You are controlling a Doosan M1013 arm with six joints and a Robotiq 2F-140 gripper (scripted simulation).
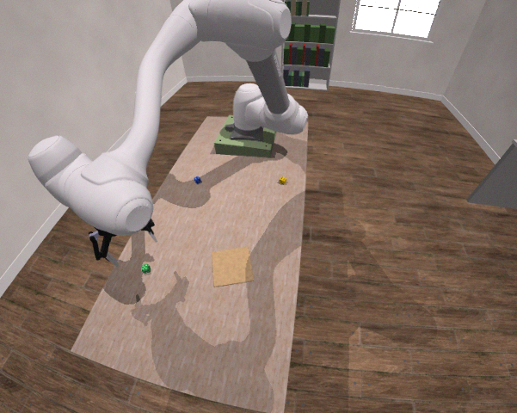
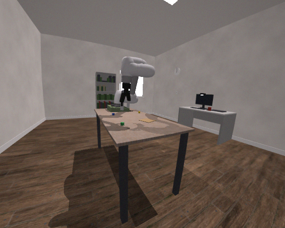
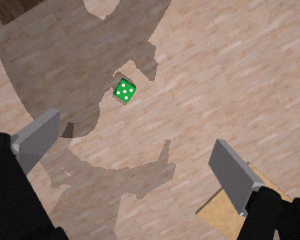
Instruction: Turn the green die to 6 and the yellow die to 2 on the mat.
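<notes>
Now: hand 140 mm above the green die and 30 mm to the left of it. The rest, counted from my hand: tan mat: 300 mm to the left, 150 mm below, 50 mm behind; blue die: 490 mm behind, 140 mm below, 60 mm to the left; yellow die: 490 mm behind, 480 mm to the left, 140 mm below.
</notes>
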